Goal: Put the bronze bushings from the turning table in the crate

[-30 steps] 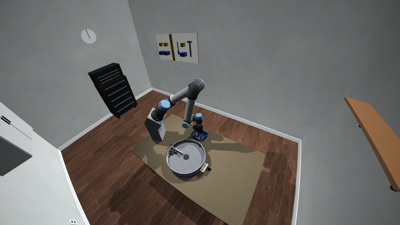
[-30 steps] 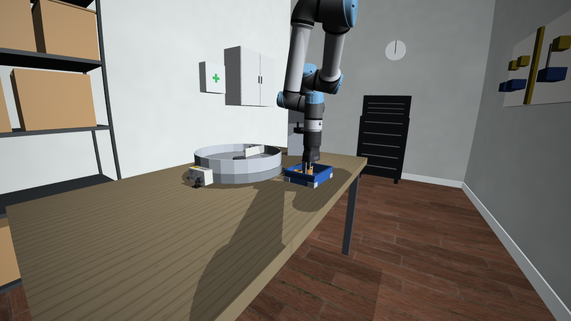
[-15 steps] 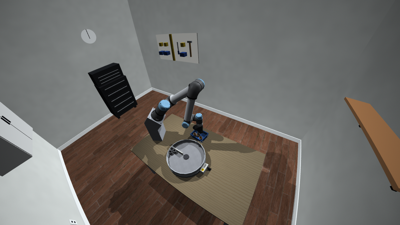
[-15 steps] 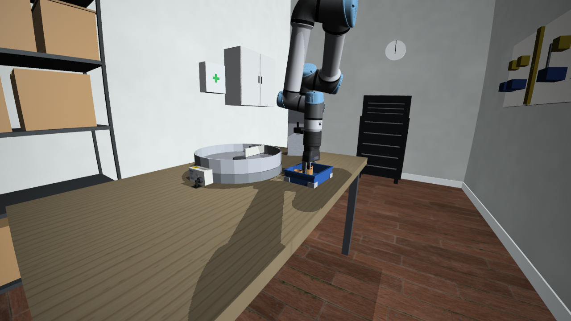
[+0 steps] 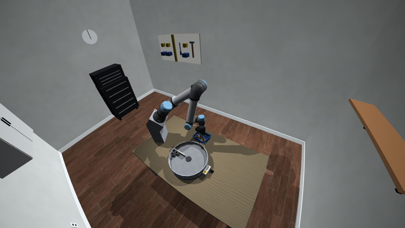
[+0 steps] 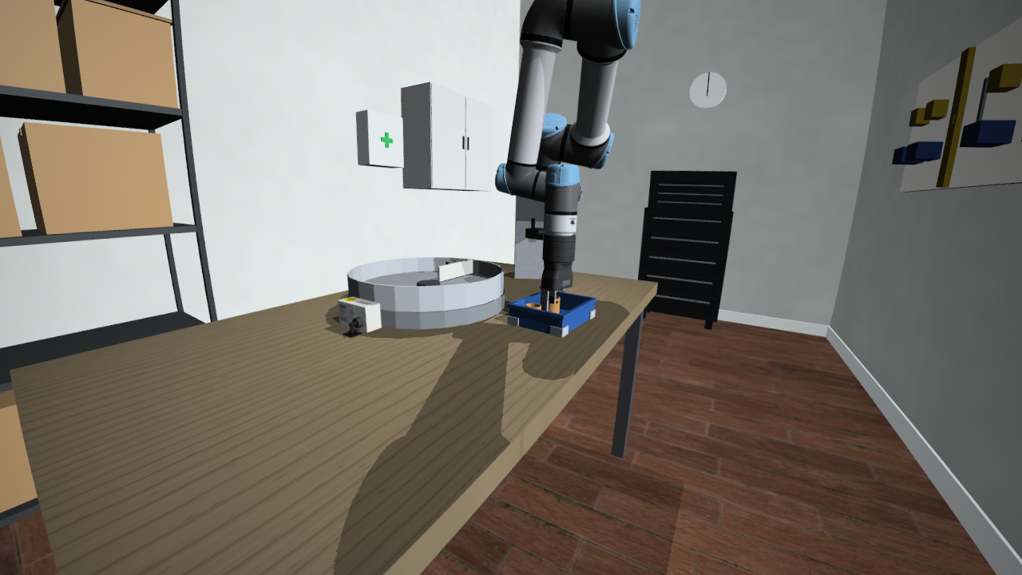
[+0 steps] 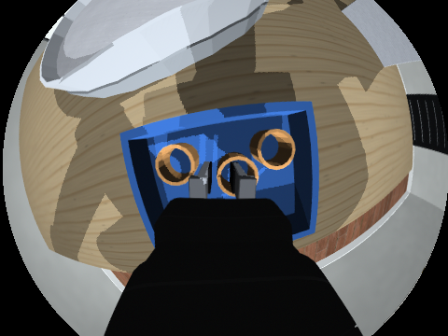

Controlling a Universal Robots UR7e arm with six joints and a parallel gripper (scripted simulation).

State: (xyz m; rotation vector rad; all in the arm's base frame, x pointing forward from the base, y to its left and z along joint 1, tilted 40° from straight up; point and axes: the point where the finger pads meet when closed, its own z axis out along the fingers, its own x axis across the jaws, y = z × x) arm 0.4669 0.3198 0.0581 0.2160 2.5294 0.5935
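Now: the blue crate 2 cm below my hand, 1 cm to the left of it and 1 cm behind it. Round my hand: round grey turning table 32 cm to the right, 13 cm ahead, 1 cm above.
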